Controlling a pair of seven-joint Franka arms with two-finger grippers.
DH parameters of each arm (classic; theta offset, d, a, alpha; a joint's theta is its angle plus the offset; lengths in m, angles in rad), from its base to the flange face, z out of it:
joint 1: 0 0.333 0 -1.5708
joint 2: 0 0 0 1.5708
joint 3: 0 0.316 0.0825 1.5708
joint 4: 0 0 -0.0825 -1.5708
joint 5: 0 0.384 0 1.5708
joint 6: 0 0 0.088 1.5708
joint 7: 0 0.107 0 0
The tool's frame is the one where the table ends.
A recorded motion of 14 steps. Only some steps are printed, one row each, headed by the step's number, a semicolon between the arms.
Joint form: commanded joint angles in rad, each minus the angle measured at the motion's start. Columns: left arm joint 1, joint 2, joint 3, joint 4, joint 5, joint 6, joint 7; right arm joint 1, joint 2, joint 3, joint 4, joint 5, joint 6, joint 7.
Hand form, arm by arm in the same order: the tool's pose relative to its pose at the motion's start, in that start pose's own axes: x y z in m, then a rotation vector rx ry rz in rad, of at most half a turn. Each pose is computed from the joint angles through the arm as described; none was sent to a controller.
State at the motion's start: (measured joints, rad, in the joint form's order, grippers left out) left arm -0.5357 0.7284 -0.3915 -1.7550 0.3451 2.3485 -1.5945; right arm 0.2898 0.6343 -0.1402 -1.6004 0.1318 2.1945 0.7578
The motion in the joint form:
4: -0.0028 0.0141 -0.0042 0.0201 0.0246 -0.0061 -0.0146; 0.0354 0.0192 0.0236 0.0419 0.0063 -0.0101 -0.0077
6: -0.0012 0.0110 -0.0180 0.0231 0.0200 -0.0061 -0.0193; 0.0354 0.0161 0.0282 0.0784 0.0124 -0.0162 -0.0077
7: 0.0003 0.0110 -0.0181 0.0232 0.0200 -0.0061 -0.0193; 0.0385 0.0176 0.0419 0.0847 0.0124 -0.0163 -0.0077
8: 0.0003 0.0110 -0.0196 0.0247 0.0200 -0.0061 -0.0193; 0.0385 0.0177 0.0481 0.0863 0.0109 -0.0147 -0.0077
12: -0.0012 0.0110 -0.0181 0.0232 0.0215 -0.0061 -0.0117; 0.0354 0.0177 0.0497 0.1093 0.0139 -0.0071 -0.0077
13: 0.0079 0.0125 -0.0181 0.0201 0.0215 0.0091 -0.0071; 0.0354 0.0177 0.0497 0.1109 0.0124 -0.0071 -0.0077
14: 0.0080 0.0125 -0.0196 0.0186 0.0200 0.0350 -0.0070; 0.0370 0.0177 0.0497 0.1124 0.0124 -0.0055 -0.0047
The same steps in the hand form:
4: -0.0013 0.0048 0.0007 -0.0026 0.0128 0.0038; -0.0250 -0.0330 -0.0025 0.0183 -0.0058 -0.0625
6: -0.0076 0.0076 -0.0045 -0.0126 0.0042 0.0042; -0.0233 -0.0426 -0.0205 0.0491 0.0094 -0.0668
7: -0.0067 0.0075 -0.0046 -0.0128 0.0041 0.0028; -0.0307 -0.0503 -0.0215 0.0569 0.0054 -0.0814
8: -0.0073 0.0081 -0.0054 -0.0147 0.0036 0.0036; -0.0333 -0.0529 -0.0221 0.0603 0.0053 -0.0873
12: -0.0076 0.0077 -0.0045 -0.0127 0.0053 0.0129; -0.0293 -0.0576 -0.0334 0.0857 0.0228 -0.0859
13: -0.0024 0.0072 -0.0038 -0.0240 0.0028 0.0093; -0.0291 -0.0578 -0.0342 0.0860 0.0247 -0.0869
14: -0.0036 0.0096 -0.0058 -0.0489 -0.0003 0.0098; -0.0297 -0.0590 -0.0350 0.0883 0.0266 -0.0856

